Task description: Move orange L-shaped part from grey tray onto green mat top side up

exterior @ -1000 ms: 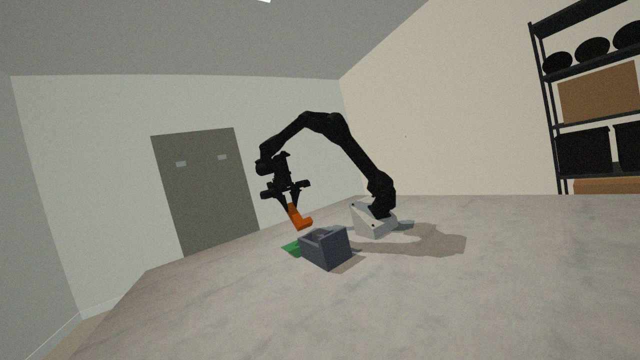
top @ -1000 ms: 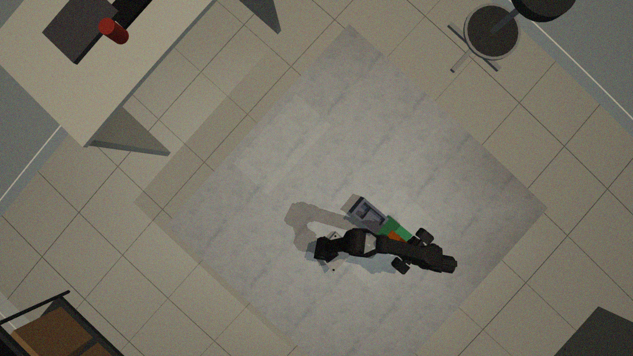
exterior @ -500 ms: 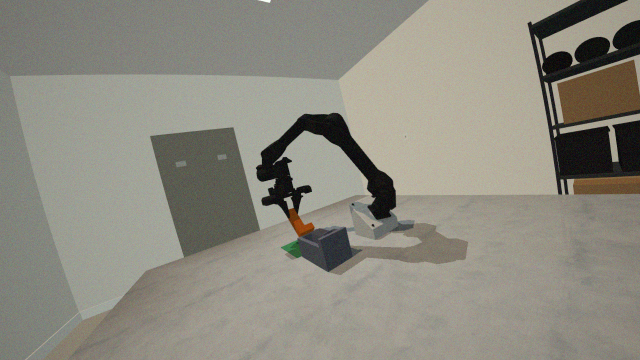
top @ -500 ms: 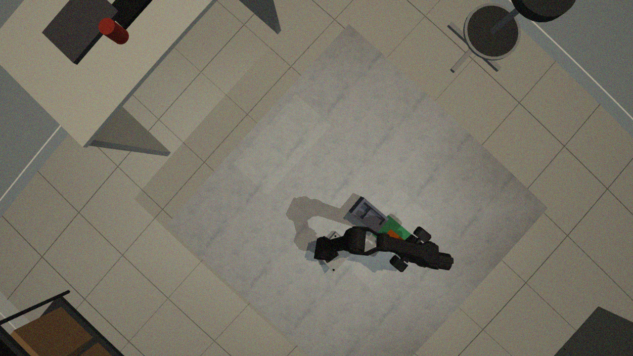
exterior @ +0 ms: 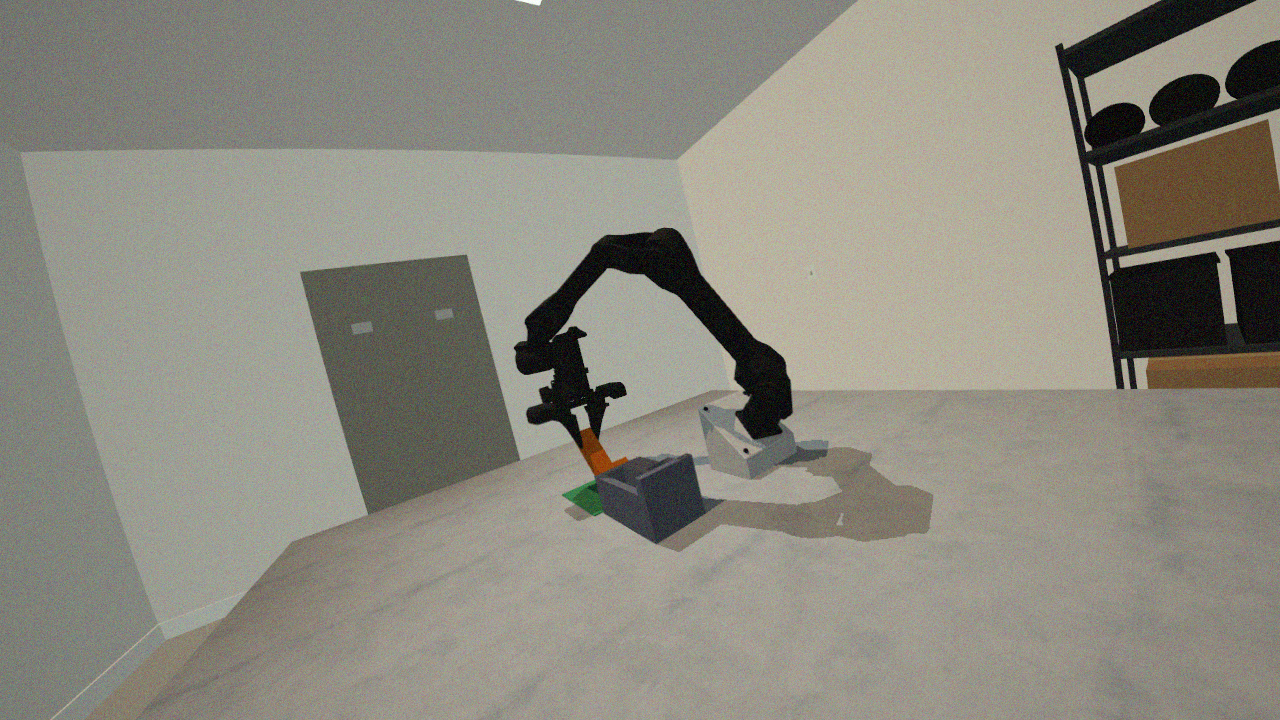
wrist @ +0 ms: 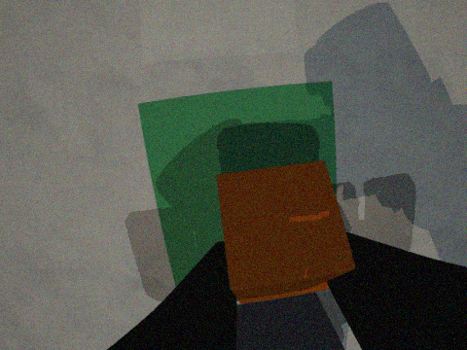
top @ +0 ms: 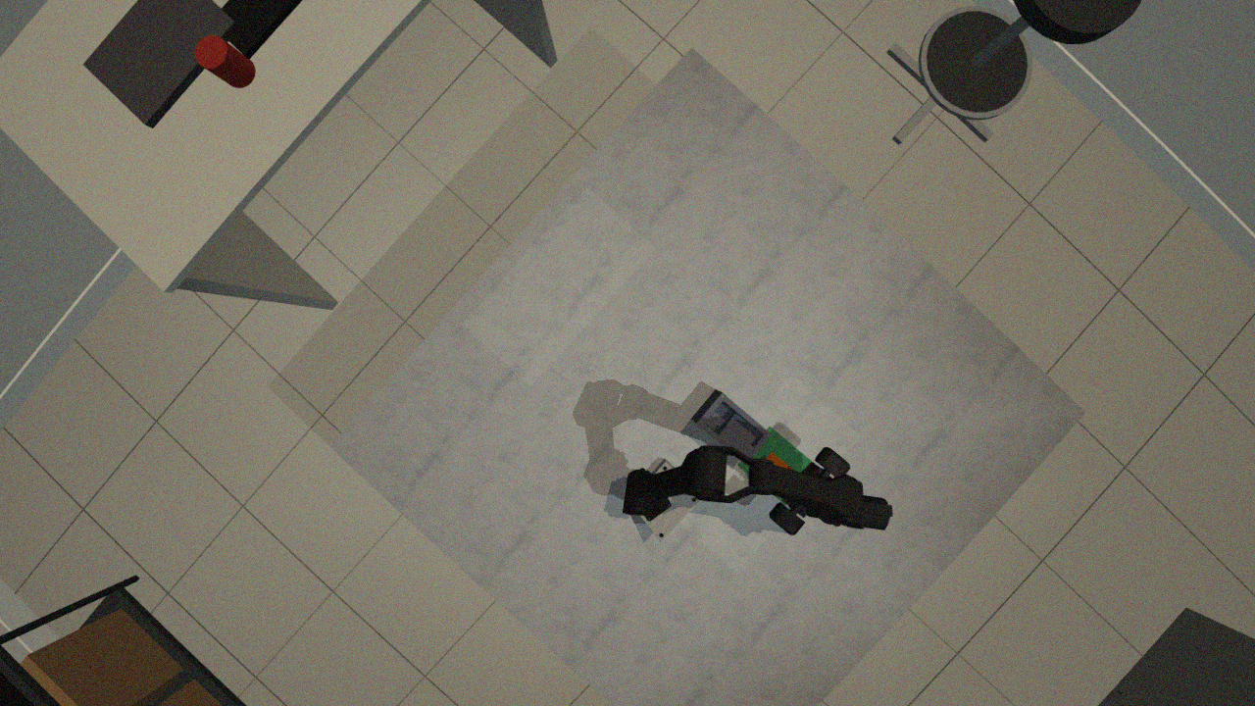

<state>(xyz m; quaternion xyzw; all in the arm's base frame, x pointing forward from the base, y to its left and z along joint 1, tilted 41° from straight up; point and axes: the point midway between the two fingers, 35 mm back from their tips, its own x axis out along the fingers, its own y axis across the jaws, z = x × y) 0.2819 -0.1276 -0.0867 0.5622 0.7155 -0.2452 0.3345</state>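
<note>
The orange L-shaped part is 20 mm behind my gripper tip, 20 mm to the left of it and 30 mm below it. The rest, counted from my gripper tip: green mat 20 mm to the left, 100 mm below.
</note>
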